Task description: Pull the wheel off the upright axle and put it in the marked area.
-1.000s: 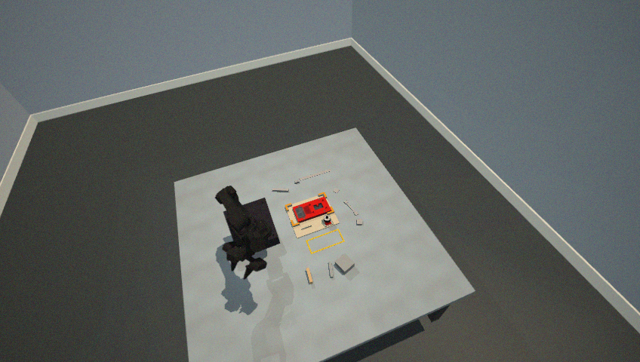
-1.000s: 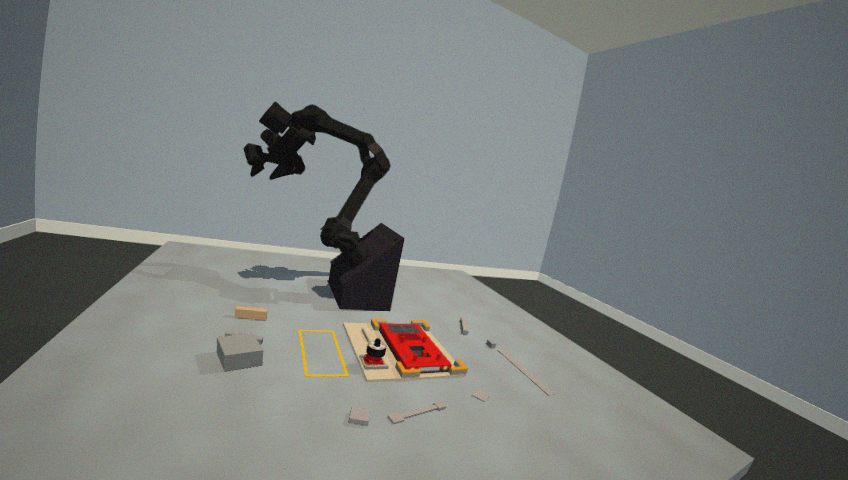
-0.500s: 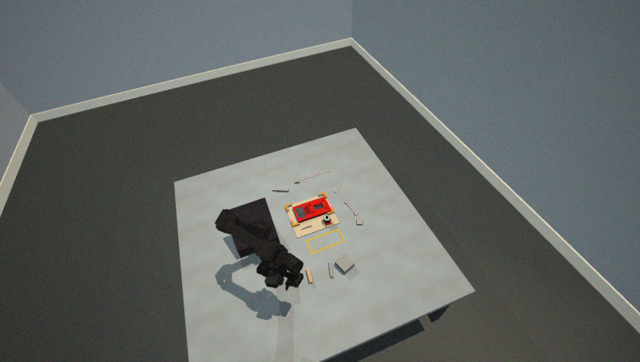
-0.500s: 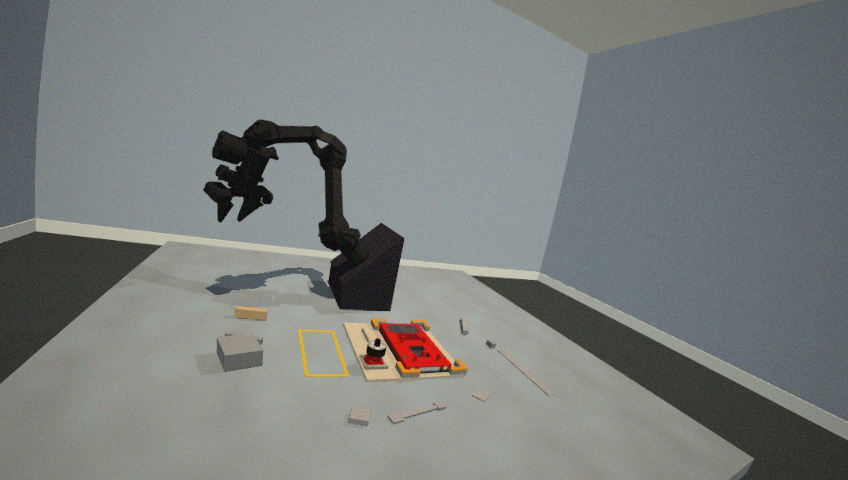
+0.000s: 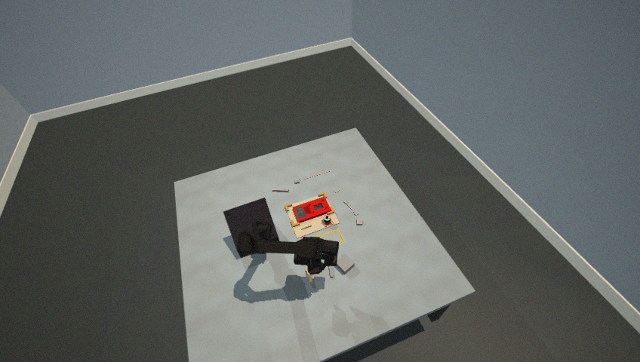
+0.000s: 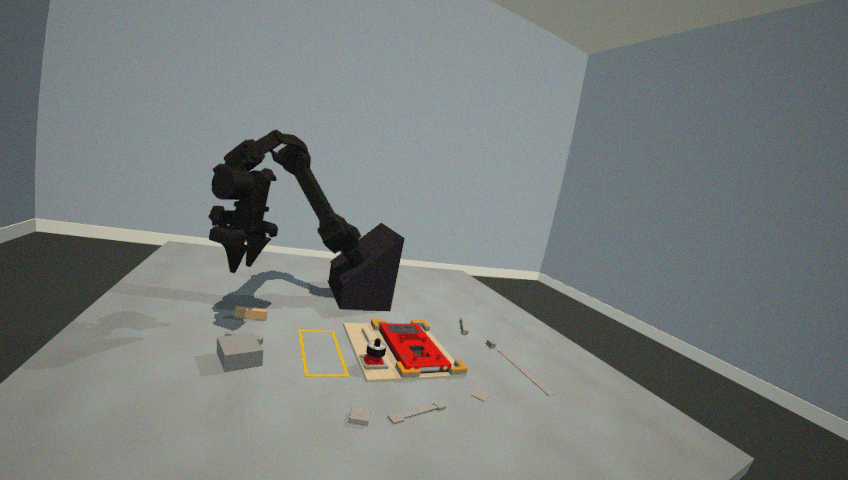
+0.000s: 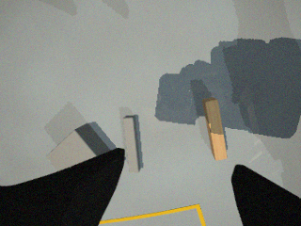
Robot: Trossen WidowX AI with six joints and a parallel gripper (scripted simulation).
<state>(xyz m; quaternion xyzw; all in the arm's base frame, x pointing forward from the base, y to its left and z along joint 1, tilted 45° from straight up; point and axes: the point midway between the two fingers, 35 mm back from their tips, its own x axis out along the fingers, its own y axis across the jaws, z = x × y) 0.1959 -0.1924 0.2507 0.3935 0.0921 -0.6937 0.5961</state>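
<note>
My gripper tip is now 29 cm to the right of the wheel, 16 cm short of it and 10 cm above it. Also, from my gripper tip: tan block 12 cm below, 4 cm behind, 3 cm to the left; then black axle 29 cm to the left, 16 cm ahead, 10 cm below; then grey block 14 cm ahead, 12 cm below, 2 cm to the left.
</note>
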